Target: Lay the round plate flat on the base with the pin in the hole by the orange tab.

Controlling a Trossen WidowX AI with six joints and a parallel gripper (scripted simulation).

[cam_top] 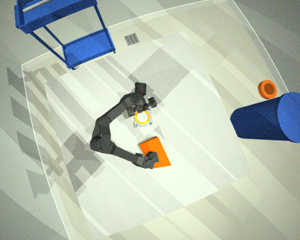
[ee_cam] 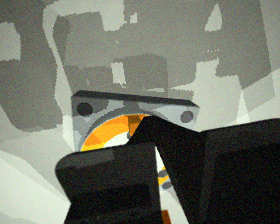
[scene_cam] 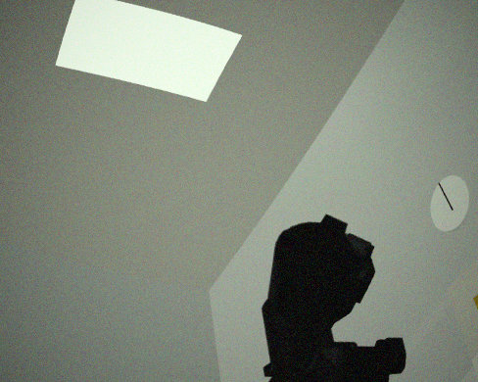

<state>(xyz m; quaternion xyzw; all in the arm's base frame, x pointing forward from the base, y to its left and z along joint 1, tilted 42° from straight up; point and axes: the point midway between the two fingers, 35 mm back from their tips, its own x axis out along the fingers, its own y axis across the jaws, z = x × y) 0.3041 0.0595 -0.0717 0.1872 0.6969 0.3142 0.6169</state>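
The grey square base lies 5 cm behind my gripper tip, 1 cm to the left of it and 2 cm below it.
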